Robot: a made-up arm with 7 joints. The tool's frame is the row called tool. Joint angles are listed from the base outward.
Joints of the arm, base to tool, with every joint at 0 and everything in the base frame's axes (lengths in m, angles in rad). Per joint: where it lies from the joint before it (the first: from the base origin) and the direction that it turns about. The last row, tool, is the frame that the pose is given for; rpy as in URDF.
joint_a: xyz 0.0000 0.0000 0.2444 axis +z
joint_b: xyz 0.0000 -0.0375 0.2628 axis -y
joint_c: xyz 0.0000 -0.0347 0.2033 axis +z
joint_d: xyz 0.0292 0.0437 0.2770 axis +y
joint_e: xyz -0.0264 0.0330 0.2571 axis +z
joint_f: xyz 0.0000 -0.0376 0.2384 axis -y
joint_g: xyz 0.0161 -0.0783 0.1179 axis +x
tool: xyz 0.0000 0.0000 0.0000 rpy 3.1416 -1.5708 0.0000
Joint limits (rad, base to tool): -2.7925..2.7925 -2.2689..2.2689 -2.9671..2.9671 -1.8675..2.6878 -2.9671..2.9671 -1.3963..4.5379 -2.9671..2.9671
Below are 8 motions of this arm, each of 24 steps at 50 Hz.
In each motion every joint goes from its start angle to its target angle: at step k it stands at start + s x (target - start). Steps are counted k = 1, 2, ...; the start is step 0. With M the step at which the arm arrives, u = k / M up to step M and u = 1 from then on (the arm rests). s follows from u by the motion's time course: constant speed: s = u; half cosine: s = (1 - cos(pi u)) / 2; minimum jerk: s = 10 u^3 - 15 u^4 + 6 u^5.
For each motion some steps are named. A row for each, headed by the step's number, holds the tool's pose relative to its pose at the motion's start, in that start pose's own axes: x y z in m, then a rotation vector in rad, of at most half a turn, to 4 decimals.
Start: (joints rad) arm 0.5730 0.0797 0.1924 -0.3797 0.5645 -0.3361 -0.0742
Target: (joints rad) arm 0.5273 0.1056 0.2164 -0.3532 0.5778 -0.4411 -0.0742
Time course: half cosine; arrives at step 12
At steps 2, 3, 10, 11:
2: 0.0003 -0.0012 0.0005 0.0001 -0.0077 -0.0007
3: 0.0007 -0.0026 0.0012 0.0001 -0.0169 -0.0016
10: 0.0037 -0.0168 0.0081 0.0006 -0.1081 -0.0098
11: 0.0039 -0.0177 0.0086 0.0006 -0.1139 -0.0104

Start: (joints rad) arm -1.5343 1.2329 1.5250 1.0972 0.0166 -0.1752 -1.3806
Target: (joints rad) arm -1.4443 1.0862 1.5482 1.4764 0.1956 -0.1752 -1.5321
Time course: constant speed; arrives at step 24
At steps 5, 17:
5: -0.0151 0.0004 0.0419 0.0739 0.0583 -0.0388
17: -0.0391 -0.0127 0.1447 0.2439 0.2077 -0.1344

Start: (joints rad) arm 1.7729 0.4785 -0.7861 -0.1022 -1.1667 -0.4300 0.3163
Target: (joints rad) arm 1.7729 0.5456 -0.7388 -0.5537 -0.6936 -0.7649 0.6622
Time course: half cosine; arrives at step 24
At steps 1, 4, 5, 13, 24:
1: 0.0001 0.0012 0.0002 0.0025 -0.0016 0.0024
4: 0.0019 0.0192 0.0031 0.0386 -0.0258 0.0373
5: 0.0027 0.0296 0.0049 0.0594 -0.0398 0.0571
13: 0.0003 0.1517 0.0312 0.3184 -0.2159 0.2748
24: -0.0193 0.2512 0.0580 0.5489 -0.3711 0.4202

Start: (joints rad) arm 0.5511 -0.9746 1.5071 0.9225 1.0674 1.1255 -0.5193
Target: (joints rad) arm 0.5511 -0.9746 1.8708 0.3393 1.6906 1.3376 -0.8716
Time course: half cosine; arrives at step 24
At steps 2, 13, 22, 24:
2: 0.0017 -0.0049 0.0007 0.0120 0.0116 0.0022
13: 0.0582 -0.1604 -0.0057 0.3726 0.3718 0.1322
22: 0.1039 -0.2707 -0.0489 0.6124 0.6167 0.3034
24: 0.1058 -0.2749 -0.0514 0.6216 0.6258 0.3116

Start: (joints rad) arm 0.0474 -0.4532 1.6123 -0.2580 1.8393 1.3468 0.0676
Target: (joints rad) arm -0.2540 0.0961 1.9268 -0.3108 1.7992 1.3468 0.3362
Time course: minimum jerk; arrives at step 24
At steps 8, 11, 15, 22, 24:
8: -0.1215 0.0170 0.0244 -0.0074 -0.1137 0.0855
11: -0.2429 0.0441 0.0313 -0.0343 -0.2234 0.1728
15: -0.4072 0.0994 0.0110 -0.1052 -0.3654 0.2969
22: -0.5393 0.1634 -0.0352 -0.1986 -0.4732 0.4058
24: -0.5417 0.1647 -0.0363 -0.2006 -0.4750 0.4078

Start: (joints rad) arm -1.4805 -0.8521 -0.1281 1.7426 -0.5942 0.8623 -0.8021
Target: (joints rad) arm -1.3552 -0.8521 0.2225 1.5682 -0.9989 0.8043 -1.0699
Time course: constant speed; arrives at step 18
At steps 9, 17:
9: 0.1503 -0.0271 -0.1257 -0.2011 0.0322 -0.4089
17: 0.2598 -0.0848 -0.2484 -0.4072 0.0399 -0.7362

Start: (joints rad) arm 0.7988 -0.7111 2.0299 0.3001 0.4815 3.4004 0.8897
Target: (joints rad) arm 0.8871 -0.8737 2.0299 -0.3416 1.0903 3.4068 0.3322
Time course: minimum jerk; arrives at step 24
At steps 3, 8, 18, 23, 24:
3: -0.0009 0.0009 0.0033 0.0006 0.0160 -0.0091
8: -0.0111 0.0104 0.0449 -0.0041 0.2073 -0.1117
18: -0.0265 0.0195 0.2074 -0.1887 0.8288 -0.3386
23: -0.0254 0.0167 0.2332 -0.2360 0.9081 -0.3507
24: -0.0254 0.0167 0.2333 -0.2364 0.9086 -0.3508

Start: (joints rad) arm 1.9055 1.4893 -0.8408 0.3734 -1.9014 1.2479 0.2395
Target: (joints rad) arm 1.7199 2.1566 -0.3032 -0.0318 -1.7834 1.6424 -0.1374
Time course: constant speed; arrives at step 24
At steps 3, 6, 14, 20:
3: -0.0568 0.1151 -0.0044 -0.0804 0.0089 0.0740
6: -0.1227 0.2255 -0.0222 -0.1706 0.0175 0.1443
14: -0.3353 0.4780 -0.1329 -0.4538 0.0291 0.3109
20: -0.5174 0.6081 -0.2687 -0.7001 0.0167 0.4154

